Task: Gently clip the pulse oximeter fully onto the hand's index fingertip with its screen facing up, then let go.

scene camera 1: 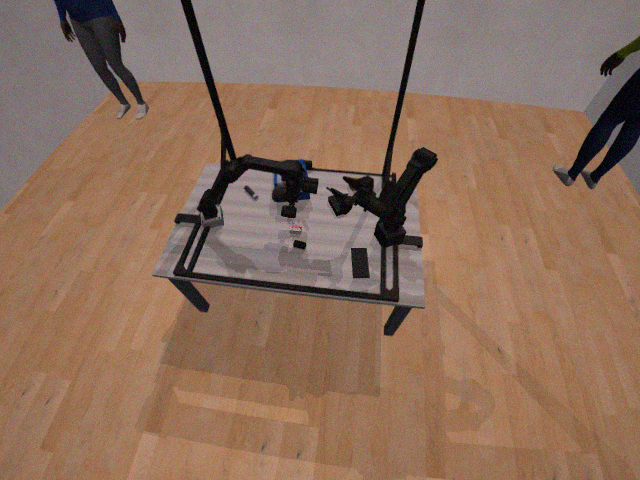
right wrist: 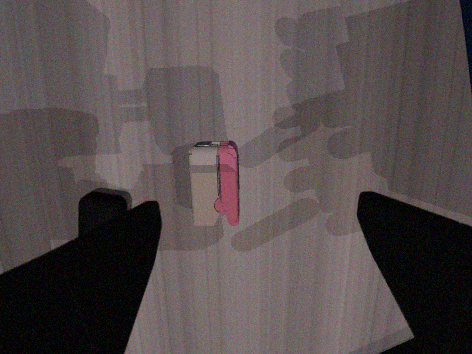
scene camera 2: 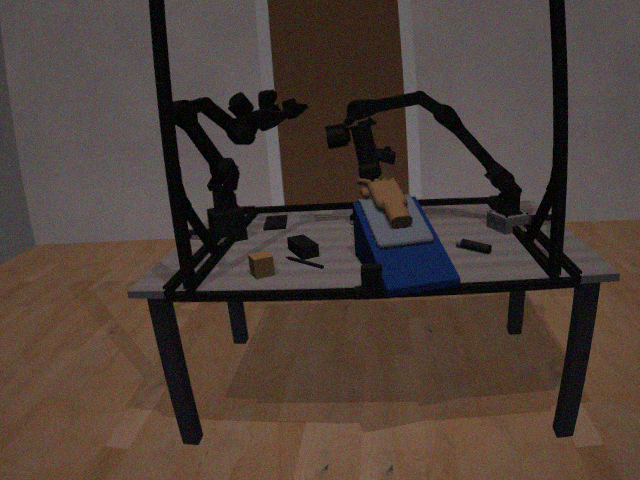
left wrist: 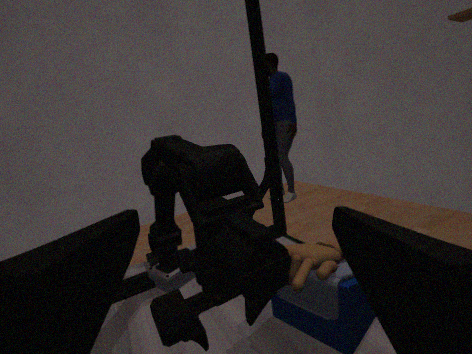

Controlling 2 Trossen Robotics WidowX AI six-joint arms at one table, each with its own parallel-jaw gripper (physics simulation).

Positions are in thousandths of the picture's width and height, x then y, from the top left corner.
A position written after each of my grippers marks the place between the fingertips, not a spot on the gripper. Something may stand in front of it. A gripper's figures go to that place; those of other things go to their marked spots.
My left gripper (scene camera 2: 468,228) is 154 cm from the lens. My right gripper (scene camera 2: 585,403): 151 cm from the lens.
